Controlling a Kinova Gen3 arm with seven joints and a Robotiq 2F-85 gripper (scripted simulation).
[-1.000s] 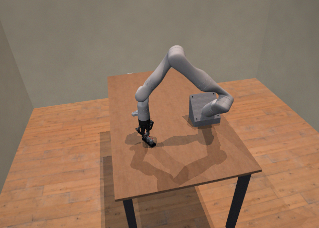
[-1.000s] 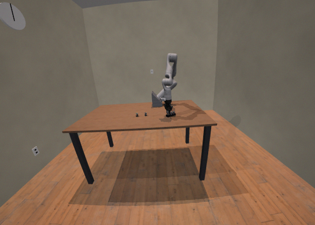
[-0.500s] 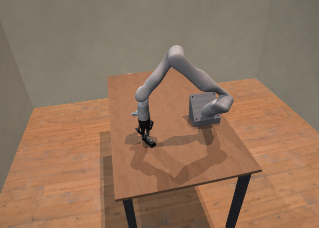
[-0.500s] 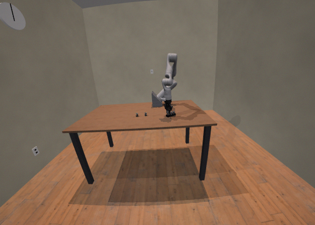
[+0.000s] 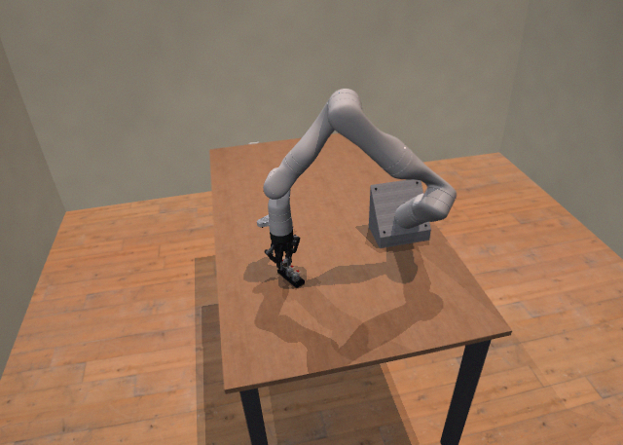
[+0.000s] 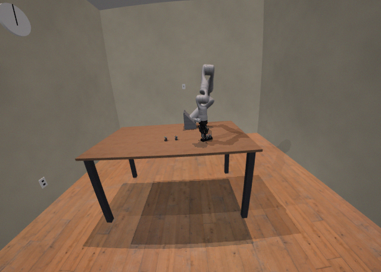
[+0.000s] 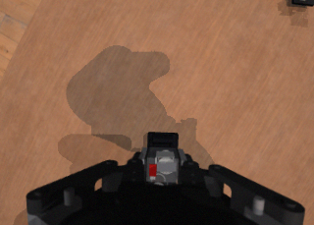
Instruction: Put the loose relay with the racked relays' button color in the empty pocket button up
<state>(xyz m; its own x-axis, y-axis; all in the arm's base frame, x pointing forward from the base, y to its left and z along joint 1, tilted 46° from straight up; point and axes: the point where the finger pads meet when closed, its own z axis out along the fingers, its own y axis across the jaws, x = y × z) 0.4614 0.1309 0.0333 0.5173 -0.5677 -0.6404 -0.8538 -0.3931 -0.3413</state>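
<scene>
The black rack lies 4 cm below my hand, 3 cm to the left of it and 2 cm behind it.
</scene>
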